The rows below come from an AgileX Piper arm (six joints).
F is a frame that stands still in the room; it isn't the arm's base.
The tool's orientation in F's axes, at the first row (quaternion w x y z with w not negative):
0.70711, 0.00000, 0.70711, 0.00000
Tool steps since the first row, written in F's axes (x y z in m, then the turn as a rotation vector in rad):
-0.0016, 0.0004, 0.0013, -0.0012, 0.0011, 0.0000
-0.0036, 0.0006, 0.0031, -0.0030, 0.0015, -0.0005
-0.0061, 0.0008, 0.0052, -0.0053, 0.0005, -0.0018
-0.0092, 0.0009, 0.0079, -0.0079, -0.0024, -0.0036
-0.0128, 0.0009, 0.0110, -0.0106, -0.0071, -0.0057
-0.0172, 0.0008, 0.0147, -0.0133, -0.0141, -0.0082
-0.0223, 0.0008, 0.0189, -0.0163, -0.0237, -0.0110
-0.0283, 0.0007, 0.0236, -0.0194, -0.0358, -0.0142
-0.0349, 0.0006, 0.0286, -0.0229, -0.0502, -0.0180
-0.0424, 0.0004, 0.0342, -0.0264, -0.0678, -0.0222
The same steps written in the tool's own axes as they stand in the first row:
-0.0013, 0.0004, -0.0016, 0.0000, 0.0011, -0.0012
-0.0031, 0.0006, -0.0036, 0.0005, 0.0015, -0.0030
-0.0052, 0.0008, -0.0061, 0.0018, 0.0005, -0.0053
-0.0079, 0.0009, -0.0092, 0.0036, -0.0024, -0.0079
-0.0110, 0.0009, -0.0128, 0.0057, -0.0071, -0.0106
-0.0147, 0.0008, -0.0172, 0.0082, -0.0141, -0.0133
-0.0189, 0.0008, -0.0223, 0.0110, -0.0237, -0.0163
-0.0236, 0.0007, -0.0283, 0.0142, -0.0358, -0.0194
-0.0286, 0.0006, -0.0349, 0.0180, -0.0502, -0.0229
-0.0342, 0.0004, -0.0424, 0.0222, -0.0678, -0.0264

